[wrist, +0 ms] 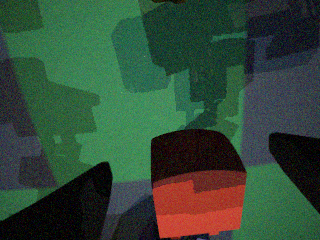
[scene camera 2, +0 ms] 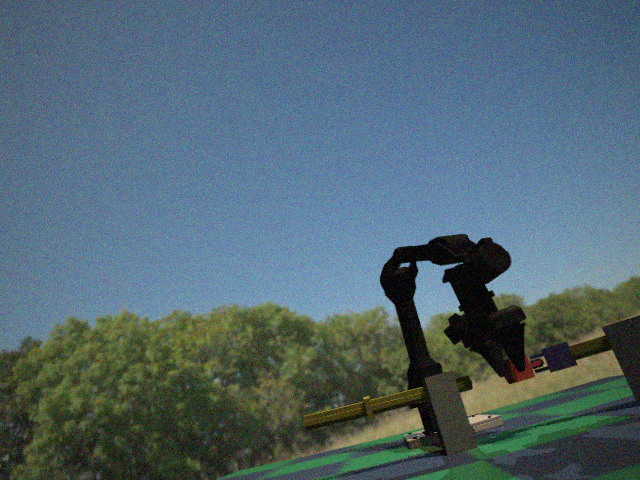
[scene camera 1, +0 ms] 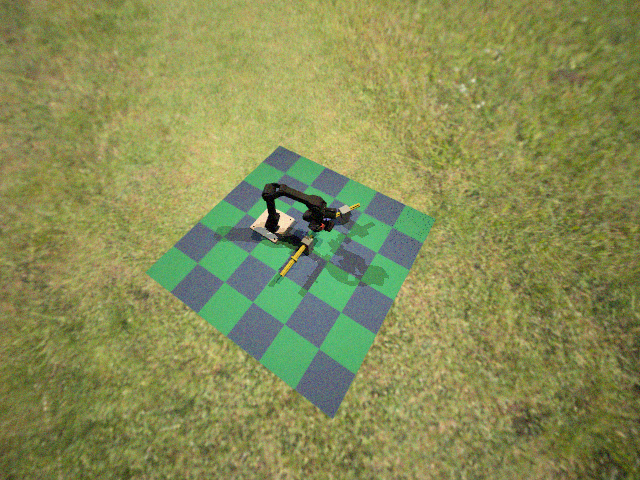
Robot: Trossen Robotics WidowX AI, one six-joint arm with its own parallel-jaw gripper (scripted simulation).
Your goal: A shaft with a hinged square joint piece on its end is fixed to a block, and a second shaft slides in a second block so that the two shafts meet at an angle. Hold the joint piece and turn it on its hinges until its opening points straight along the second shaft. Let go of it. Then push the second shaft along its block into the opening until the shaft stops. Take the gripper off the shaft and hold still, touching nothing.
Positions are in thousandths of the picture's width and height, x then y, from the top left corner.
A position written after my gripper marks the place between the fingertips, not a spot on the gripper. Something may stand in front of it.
Note:
My gripper (scene camera 2: 801,780) is open, holding nothing.
My gripper also shows in the wrist view (wrist: 595,652).

